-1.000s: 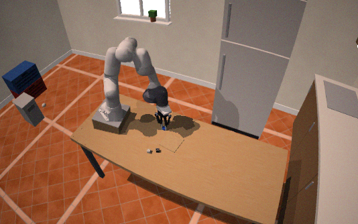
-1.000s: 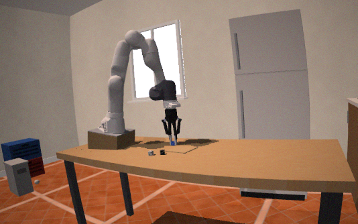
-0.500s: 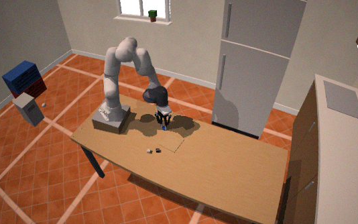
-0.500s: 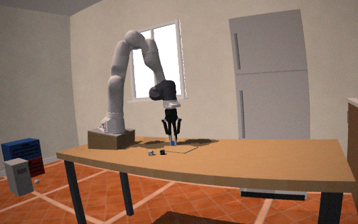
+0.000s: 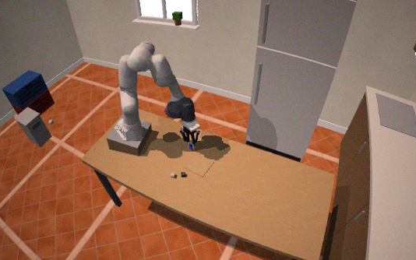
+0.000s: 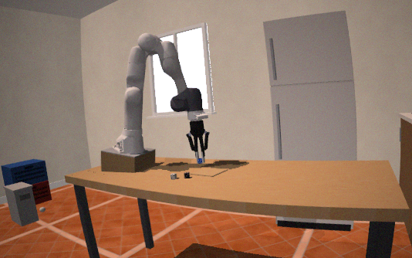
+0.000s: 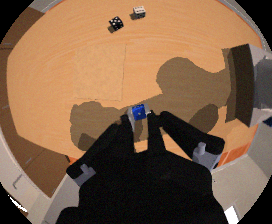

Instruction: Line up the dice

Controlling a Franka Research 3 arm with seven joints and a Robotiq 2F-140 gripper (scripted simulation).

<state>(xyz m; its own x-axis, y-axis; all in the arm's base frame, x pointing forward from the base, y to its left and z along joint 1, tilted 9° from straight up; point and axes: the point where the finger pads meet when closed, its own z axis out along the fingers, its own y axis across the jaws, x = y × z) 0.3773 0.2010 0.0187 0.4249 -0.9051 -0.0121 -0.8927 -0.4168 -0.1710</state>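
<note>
My gripper is now 12 cm short of the wood-coloured mat, 7 cm to the left of it and 6 cm above it. Also, from my hand: blue die (2 cm below).
</note>
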